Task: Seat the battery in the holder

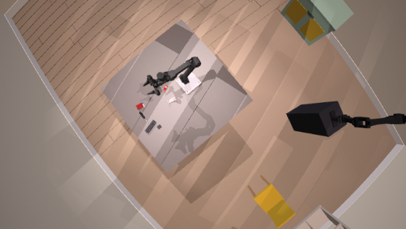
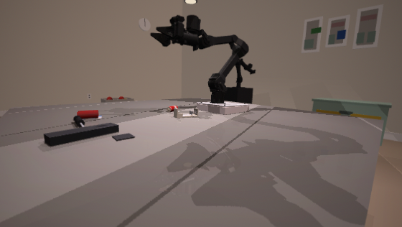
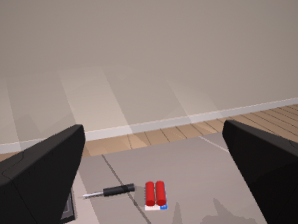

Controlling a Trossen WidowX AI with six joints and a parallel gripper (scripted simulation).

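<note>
Now: gripper tip 11 cm past the battery, 5 cm to the left of it and 34 cm above it. The rest, counted from my gripper tip: black screwdriver (27 cm ahead, 13 cm to the left, 34 cm below); then long black bar (25 cm ahead, 26 cm to the left, 34 cm below); then black plate (17 cm ahead, 31 cm to the left, 35 cm below).
</note>
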